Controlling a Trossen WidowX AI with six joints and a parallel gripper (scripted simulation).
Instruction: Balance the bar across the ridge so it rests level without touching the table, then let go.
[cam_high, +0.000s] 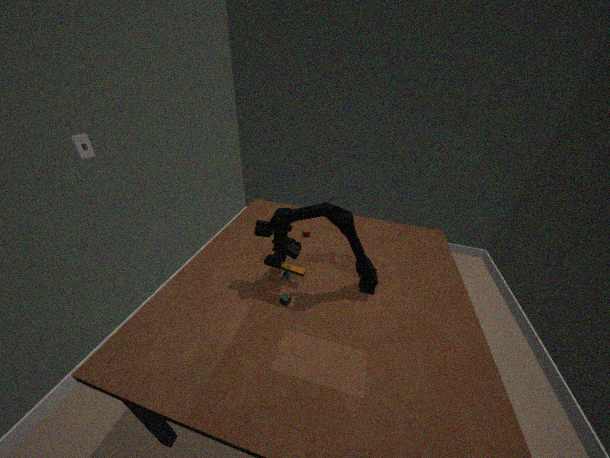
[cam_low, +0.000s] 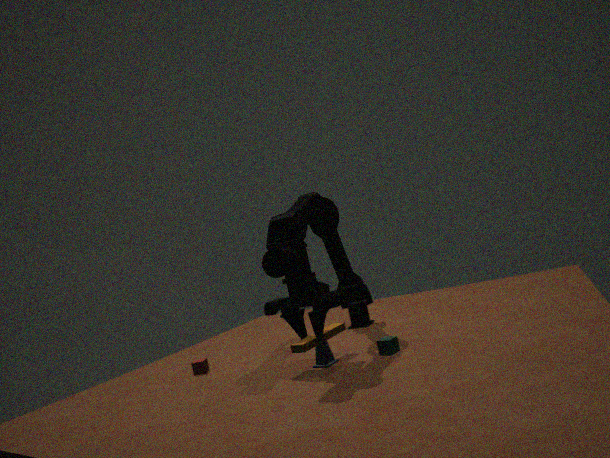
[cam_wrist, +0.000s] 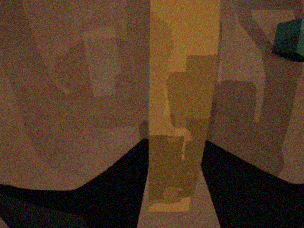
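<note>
Right now the yellow bar is 30 mm behind my gripper tip. Round my gripper tip: green cube: 140 mm to the left, 70 mm behind, 40 mm below; then red cube: 360 mm to the right, 40 mm below, 30 mm behind.
</note>
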